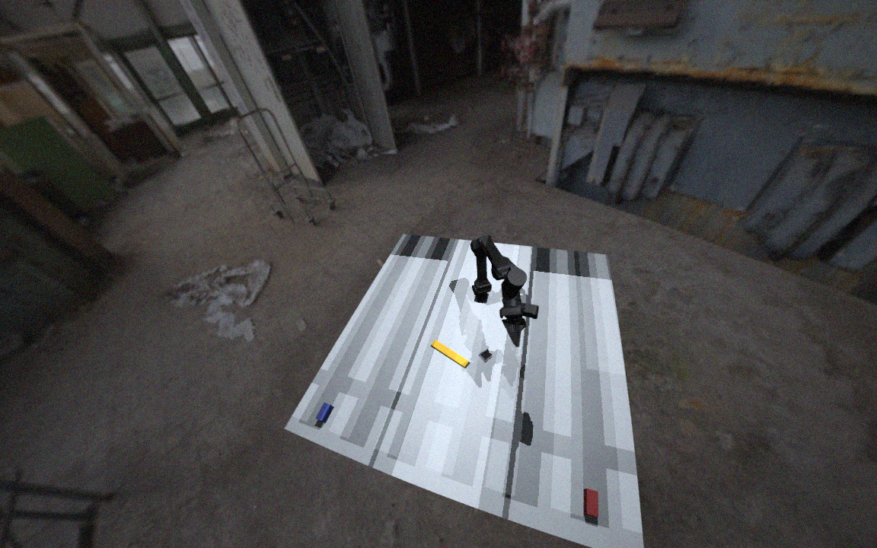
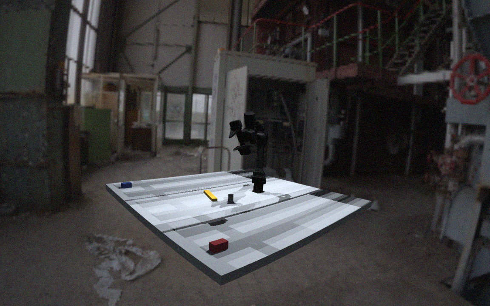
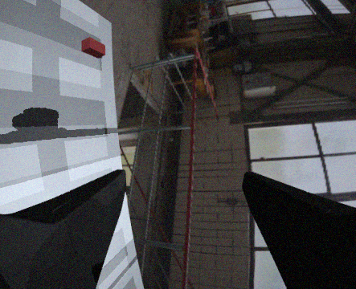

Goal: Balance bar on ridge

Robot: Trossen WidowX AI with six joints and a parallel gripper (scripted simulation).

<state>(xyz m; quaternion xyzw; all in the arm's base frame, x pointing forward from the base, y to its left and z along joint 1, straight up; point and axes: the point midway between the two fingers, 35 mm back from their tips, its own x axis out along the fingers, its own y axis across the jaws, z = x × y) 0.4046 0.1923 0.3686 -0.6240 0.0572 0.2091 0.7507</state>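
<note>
Now: gripper tip 90 mm past the yellow bar, 270 mm to the left of it and 350 mm above it. Round my gripper tip: blue block: 300 mm ahead, 700 mm to the right, 340 mm below; red block: 300 mm ahead, 300 mm to the left, 340 mm below.
</note>
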